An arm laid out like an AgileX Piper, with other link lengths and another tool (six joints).
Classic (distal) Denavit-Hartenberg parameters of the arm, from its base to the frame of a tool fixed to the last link. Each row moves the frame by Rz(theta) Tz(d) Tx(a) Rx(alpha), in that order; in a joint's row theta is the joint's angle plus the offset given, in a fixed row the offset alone. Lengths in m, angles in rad.
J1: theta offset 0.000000, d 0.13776, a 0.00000, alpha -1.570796
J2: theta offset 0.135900, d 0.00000, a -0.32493, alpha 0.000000
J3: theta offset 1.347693, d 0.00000, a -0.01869, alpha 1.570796
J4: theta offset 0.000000, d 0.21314, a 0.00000, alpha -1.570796
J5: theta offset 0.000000, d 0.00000, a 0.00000, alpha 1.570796
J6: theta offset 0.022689, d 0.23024, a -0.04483, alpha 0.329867
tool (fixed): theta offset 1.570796, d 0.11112, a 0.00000, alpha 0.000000
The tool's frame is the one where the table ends.
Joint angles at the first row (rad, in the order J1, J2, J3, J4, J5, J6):
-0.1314 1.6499 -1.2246 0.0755 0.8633 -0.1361
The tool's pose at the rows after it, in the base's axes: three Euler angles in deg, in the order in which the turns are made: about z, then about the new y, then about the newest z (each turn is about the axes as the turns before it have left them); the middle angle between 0 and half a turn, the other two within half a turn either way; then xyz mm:
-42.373 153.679 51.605 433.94 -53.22 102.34
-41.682 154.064 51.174 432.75 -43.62 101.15
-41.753 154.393 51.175 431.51 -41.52 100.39
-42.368 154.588 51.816 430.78 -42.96 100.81
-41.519 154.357 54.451 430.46 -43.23 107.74
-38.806 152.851 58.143 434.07 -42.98 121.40
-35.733 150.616 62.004 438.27 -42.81 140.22
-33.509 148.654 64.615 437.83 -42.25 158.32
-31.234 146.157 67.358 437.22 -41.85 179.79
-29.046 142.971 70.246 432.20 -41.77 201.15
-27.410 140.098 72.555 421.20 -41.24 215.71
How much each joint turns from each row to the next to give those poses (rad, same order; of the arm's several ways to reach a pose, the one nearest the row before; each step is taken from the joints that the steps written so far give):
0.0393 0.0000 0.0000 0.0000 0.0191 -0.0064
0.0219 0.0000 0.0000 -0.0001 0.0072 0.0038
0.0041 0.0000 0.0000 0.0017 0.0042 0.0054
0.0000 -0.0016 0.0000 -0.0018 -0.0001 0.0228
0.0000 -0.0171 0.0000 0.0040 0.0001 0.0271
0.0000 -0.0277 0.0000 0.0048 -0.0110 0.0087
0.0000 -0.0365 -0.0022 0.0038 -0.0118 0.0041
0.0000 -0.0412 0.0000 0.0023 0.0000 0.0000
0.0000 -0.0475 0.0000 0.0019 -0.0032 0.0000
0.0000 -0.0668 0.0323 0.0019 -0.0284 0.0000
0.0000 -0.0766 0.0628 0.0037 -0.0422 -0.0018

